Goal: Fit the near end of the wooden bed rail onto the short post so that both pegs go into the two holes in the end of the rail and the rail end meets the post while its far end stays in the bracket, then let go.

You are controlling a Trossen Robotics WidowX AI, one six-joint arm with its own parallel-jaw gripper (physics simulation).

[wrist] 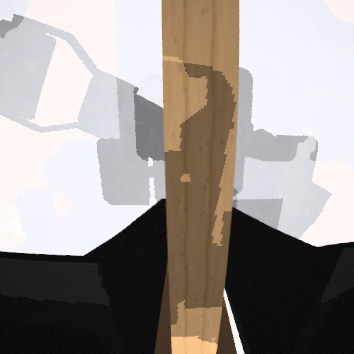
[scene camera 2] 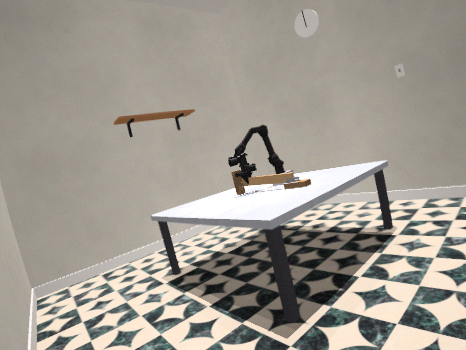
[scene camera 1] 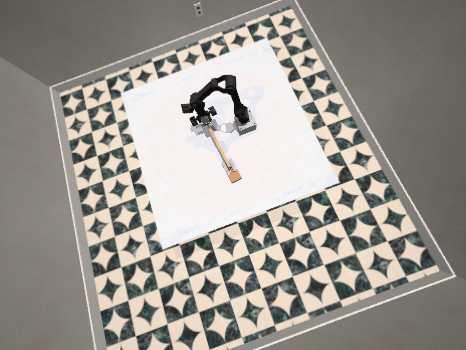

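Pixels of known places: gripper, fingertip midpoint: (wrist: 187,206) (scene camera 2: 249,183); arm's base, link origin: (scene camera 2: 280,173) (scene camera 1: 244,119).
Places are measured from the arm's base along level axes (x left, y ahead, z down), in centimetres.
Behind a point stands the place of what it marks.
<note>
The wooden bed rail (scene camera 1: 220,146) @[x 14.2, y 22.5, z -2.3 cm] (scene camera 2: 270,179) @[x 12.0, y 24.4, z 0.5 cm] (wrist: 200,165) @[x -5.4, y 26.0, z -3.2 cm] is a long, narrow light-brown bar. It looks about level and held above the table in scene camera 2. My gripper (scene camera 1: 205,121) @[x -8.6, y 26.3, z 0.9 cm] (scene camera 2: 245,178) @[x -8.6, y 26.3, z 0.9 cm] (wrist: 187,206) @[x -8.6, y 26.3, z 0.9 cm] is shut on the rail close to its near end. The short post (scene camera 2: 240,189) @[x -16.4, y 29.6, z 4.3 cm] (wrist: 161,332) @[x -16.6, y 25.8, z -0.7 cm] stands upright at that end; dark brown parts of it show on both sides of the rail low in the wrist view. The far end of the rail lies at the bracket beside an orange-brown block (scene camera 1: 235,176) @[x 36.3, y 19.8, z 4.4 cm] (scene camera 2: 298,184) @[x 34.9, y 24.1, z 5.9 cm]. The pegs and holes are hidden, and whether rail and post meet cannot be told.
The white table top (scene camera 1: 175,210) @[x 44.1, y 68.3, z 8.0 cm] (scene camera 2: 220,210) @[x 13.5, y 71.0, z 8.0 cm] carries everything. The arm's grey base (scene camera 1: 246,127) @[x 6.6, y 0.6, z -0.1 cm] stands to the right of the rail in scene camera 1. A brown wall shelf (scene camera 2: 155,116) hangs well behind the table.
</note>
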